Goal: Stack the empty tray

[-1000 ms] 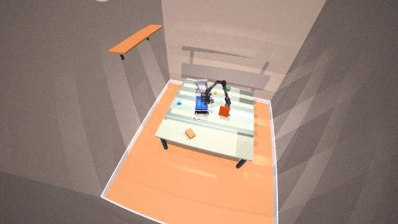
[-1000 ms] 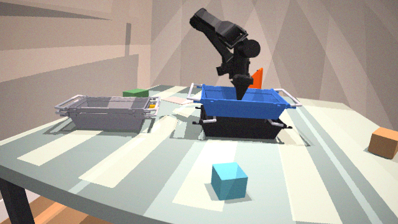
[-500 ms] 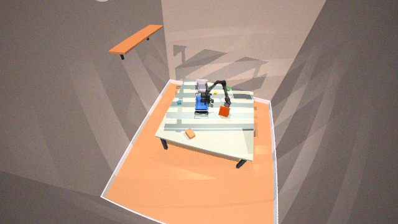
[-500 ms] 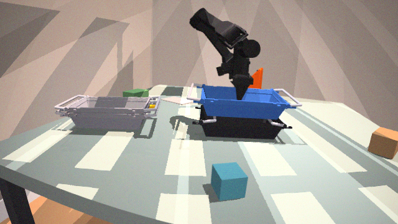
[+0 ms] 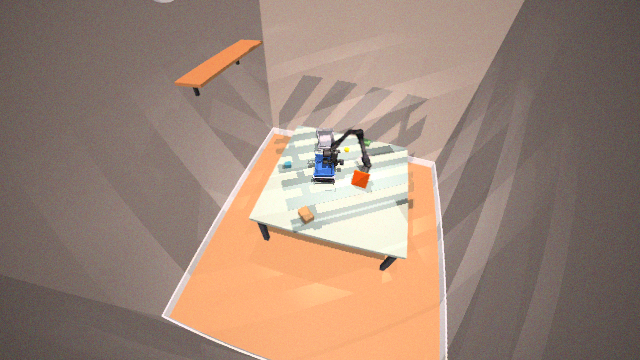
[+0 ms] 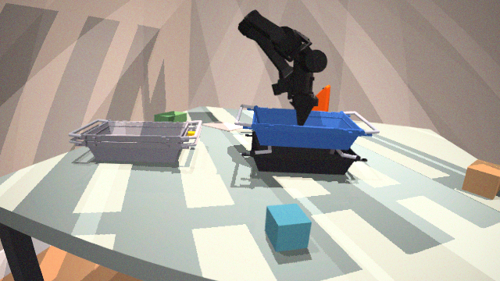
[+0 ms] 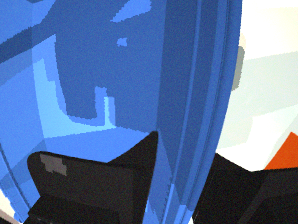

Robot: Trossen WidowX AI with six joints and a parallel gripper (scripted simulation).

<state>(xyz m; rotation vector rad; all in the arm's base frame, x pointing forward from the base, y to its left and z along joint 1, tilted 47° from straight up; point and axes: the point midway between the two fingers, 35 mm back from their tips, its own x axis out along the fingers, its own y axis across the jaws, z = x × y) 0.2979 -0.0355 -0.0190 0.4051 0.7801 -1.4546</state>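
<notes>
The blue tray lies 7 cm ahead of my gripper tip, 2 cm to the left of it and 3 cm above it. Round my gripper tip: orange block 9 cm ahead, 52 cm to the left, 6 cm below; then green block 25 cm behind, 56 cm to the right, 7 cm below; then cyan cube 43 cm ahead, 3 cm to the left, 6 cm below.
</notes>
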